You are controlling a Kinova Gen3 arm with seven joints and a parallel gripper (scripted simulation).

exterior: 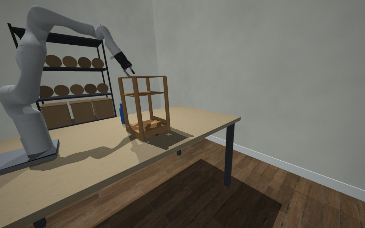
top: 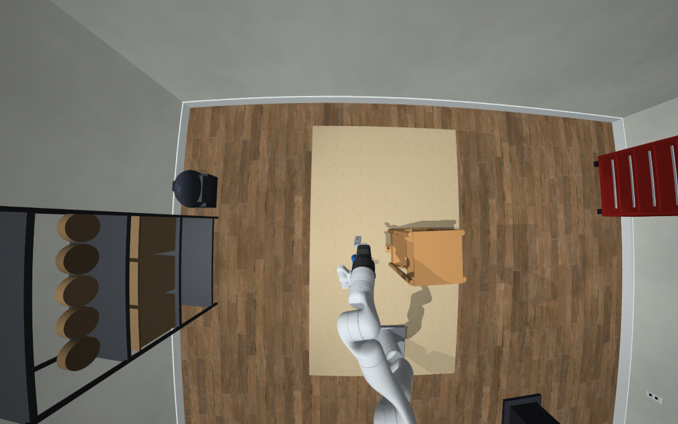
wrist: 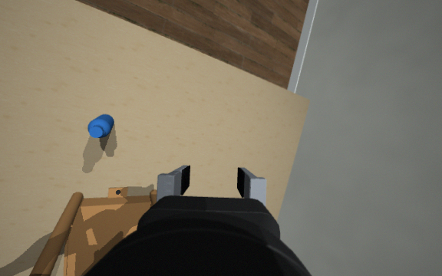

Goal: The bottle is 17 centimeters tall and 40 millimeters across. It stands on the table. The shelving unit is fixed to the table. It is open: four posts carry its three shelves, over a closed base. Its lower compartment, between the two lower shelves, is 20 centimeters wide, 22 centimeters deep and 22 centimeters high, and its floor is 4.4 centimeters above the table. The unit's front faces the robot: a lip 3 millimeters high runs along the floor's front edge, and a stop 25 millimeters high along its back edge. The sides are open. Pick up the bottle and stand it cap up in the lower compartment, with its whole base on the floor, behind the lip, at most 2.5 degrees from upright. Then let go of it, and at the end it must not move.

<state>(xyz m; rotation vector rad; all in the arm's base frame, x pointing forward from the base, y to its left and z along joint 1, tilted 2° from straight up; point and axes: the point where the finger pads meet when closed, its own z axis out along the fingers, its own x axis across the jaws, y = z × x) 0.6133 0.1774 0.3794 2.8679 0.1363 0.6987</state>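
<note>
Right now my hand is 12 cm past the bottle, 1 cm to the left of it and 30 cm above it. Round my hand: wooden shelving unit 7 cm behind, 34 cm to the right, 23 cm below.
</note>
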